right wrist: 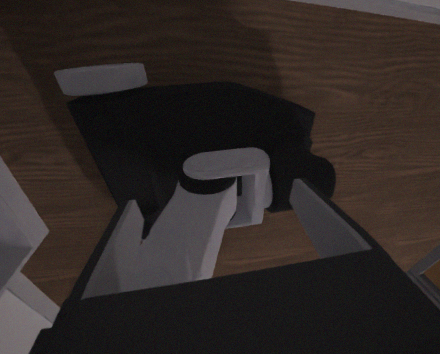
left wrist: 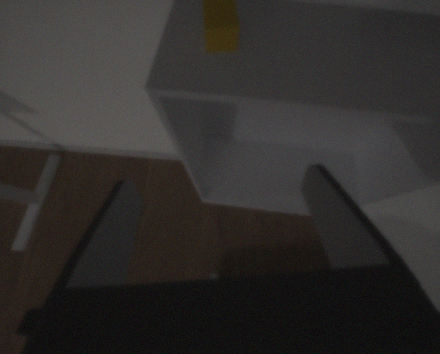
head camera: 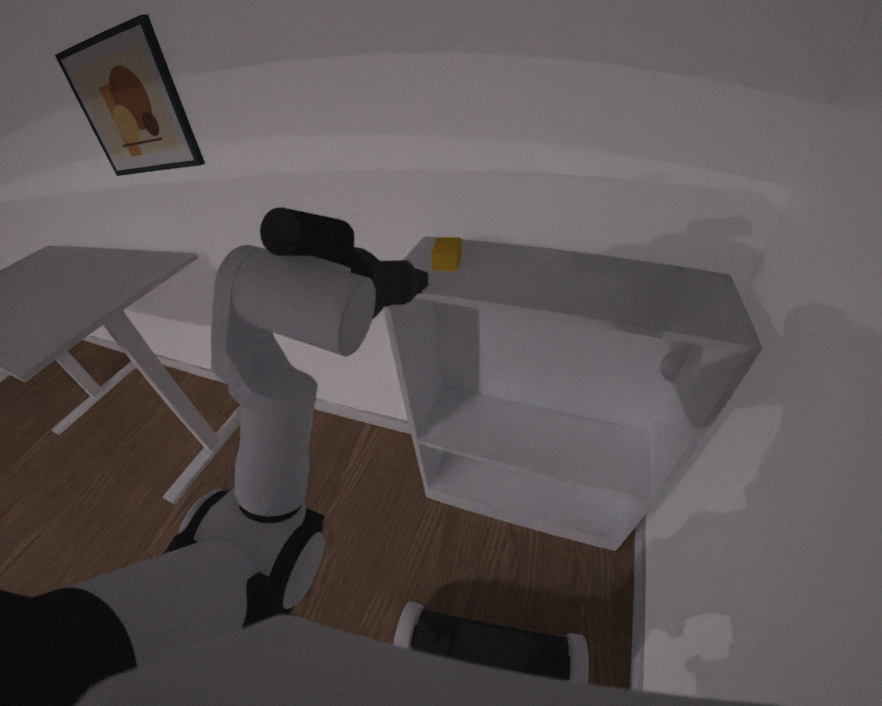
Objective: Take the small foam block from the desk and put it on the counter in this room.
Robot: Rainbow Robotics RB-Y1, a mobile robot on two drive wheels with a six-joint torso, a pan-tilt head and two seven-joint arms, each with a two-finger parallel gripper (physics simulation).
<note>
I see my left gripper (head camera: 390, 279), my right gripper (right wrist: 218, 199) and a yellow foam block (head camera: 446, 253).
My left gripper is seen too in the left wrist view (left wrist: 220, 183). The right wrist view does not show the yellow foam block: it is out of frame.
</note>
